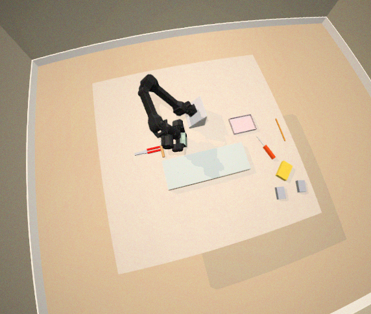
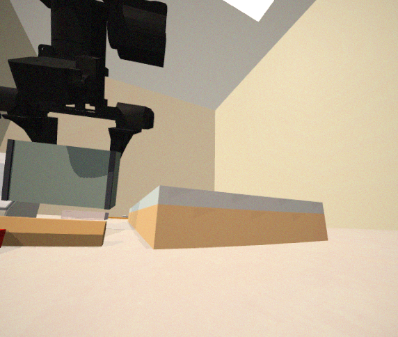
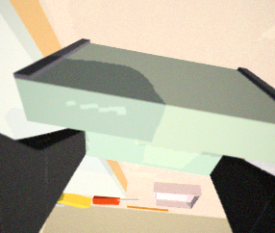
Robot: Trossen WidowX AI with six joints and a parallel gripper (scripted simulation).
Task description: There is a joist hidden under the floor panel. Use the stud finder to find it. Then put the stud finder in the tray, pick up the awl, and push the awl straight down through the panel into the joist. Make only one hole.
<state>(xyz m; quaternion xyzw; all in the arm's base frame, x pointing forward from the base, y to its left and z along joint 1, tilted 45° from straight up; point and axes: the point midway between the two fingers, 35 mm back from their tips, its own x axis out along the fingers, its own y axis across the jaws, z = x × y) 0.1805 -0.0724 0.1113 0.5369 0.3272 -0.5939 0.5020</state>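
The stud finder lies 2 cm behind my gripper tip. Round my gripper tip: yellow block (37 cm ahead, 55 cm to the left, 6 cm below); pink tray (1 cm behind, 42 cm to the left, 6 cm below); thin orange stick (10 cm ahead, 68 cm to the left, 7 cm below).
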